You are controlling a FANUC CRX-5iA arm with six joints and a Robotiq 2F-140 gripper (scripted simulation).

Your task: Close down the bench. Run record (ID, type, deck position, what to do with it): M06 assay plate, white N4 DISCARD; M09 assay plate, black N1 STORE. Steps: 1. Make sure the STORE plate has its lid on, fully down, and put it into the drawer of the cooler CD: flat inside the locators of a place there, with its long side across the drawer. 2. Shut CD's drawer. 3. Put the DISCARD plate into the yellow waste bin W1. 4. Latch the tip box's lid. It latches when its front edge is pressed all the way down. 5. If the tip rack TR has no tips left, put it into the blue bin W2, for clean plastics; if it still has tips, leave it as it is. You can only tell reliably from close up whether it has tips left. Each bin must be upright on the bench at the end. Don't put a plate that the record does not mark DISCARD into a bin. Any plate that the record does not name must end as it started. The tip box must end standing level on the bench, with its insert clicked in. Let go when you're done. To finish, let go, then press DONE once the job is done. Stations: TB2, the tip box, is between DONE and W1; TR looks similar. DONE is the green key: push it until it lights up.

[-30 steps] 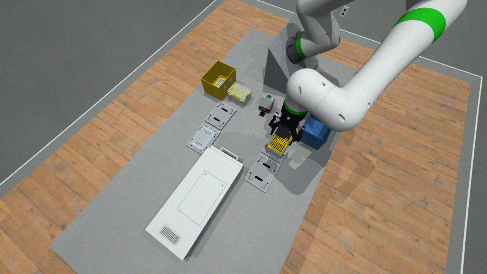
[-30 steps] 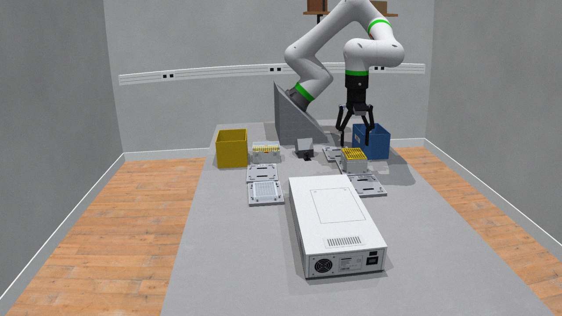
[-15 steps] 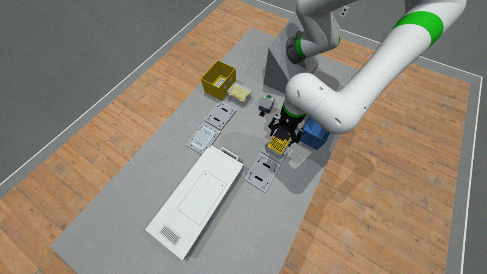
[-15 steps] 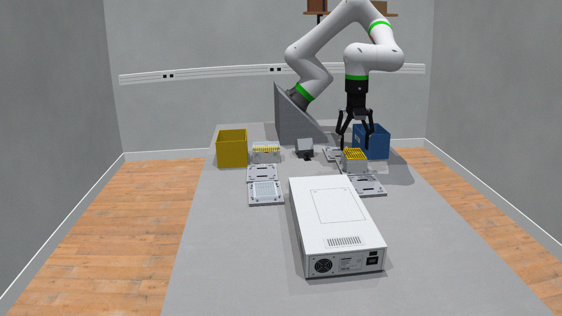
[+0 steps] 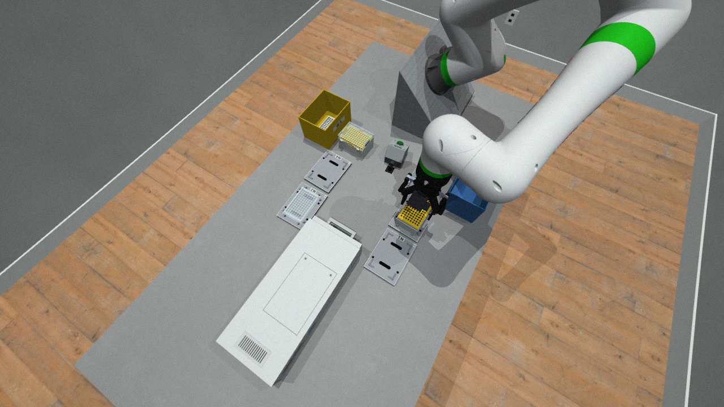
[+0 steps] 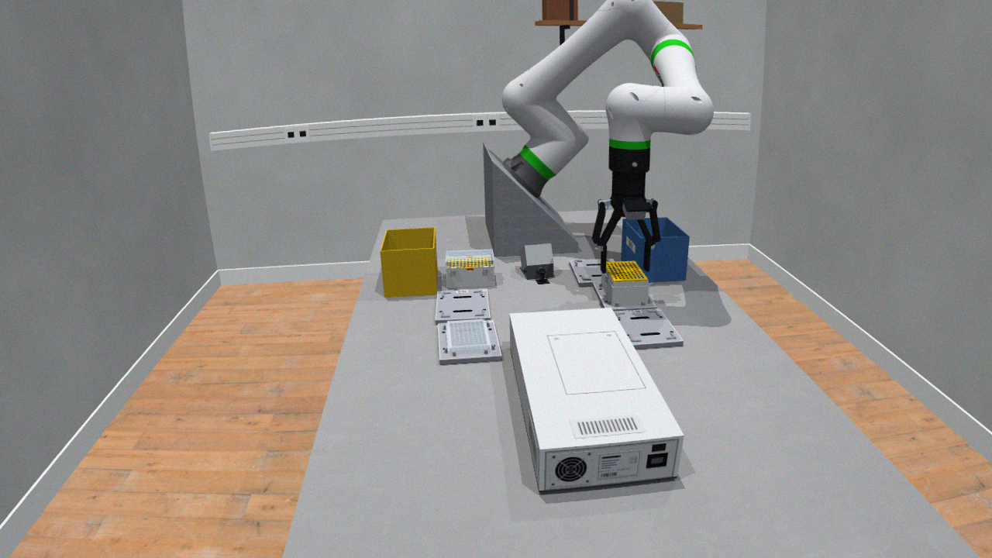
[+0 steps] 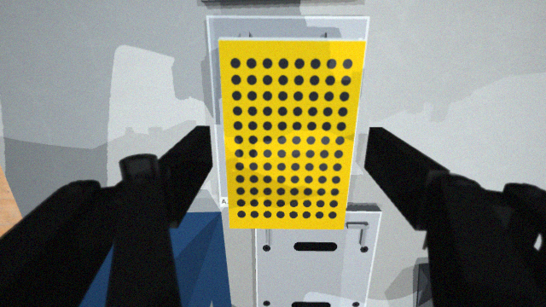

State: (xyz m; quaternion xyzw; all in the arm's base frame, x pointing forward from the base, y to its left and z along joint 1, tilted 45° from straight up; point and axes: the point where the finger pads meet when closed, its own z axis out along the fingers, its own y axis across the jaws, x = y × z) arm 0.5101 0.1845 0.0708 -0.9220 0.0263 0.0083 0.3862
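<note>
The tip rack TR lies 1 cm behind my hand, 1 cm to the right of it and 4 cm below it. From my hand the other things lie so: blue bin W2: 18 cm behind, 13 cm to the left, 6 cm below; then green DONE key: 23 cm behind, 18 cm to the right, 3 cm below; then nest N1: 17 cm ahead, 9 cm below.
</note>
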